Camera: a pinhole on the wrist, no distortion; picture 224 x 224 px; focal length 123.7 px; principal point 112.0 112.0 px. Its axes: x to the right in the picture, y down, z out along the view. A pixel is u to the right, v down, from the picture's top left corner.
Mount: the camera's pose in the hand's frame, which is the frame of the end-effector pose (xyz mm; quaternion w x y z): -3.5 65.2 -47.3 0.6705 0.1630 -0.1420 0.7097
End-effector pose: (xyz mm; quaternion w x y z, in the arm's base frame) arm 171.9 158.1 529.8 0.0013 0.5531 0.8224 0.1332
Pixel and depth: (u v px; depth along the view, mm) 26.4 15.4 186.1
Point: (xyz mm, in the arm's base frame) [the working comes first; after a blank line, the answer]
In the camera's frame: -128.8 -145.3 186.1

11.4 270.9 463.4
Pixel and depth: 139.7 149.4 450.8
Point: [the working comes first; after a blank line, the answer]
In the camera's frame: 100.9 136.3 450.8

244.2 117.5 110.6
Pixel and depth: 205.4 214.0 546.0
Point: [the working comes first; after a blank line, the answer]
In the camera's frame: 412.3 450.2 546.0

606.0 -50.5 -102.4
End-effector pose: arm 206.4 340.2 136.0 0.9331 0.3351 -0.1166 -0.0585
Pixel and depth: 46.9 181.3 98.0
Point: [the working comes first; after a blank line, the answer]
In the camera's frame: -51.6 54.9 98.0

150.2 317.3 125.6
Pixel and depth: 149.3 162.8 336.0
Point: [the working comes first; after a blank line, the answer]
In the camera's frame: 101.3 138.0 336.0

1.2 185.7 343.4
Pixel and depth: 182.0 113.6 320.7
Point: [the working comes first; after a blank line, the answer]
In the camera's frame: 181.5 4.1 320.7

124.1 217.7 435.3
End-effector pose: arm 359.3 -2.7 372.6 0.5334 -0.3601 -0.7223 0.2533
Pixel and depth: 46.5 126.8 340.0
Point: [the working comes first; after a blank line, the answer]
In the camera's frame: -180.0 40.7 340.0

125.3 -165.3 486.0
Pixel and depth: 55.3 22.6 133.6
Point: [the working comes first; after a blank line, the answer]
In the camera's frame: -61.2 -96.6 133.6

287.6 53.4 448.5
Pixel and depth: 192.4 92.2 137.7
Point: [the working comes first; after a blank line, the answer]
In the camera's frame: 89.5 -22.0 137.7

268.8 70.0 282.2
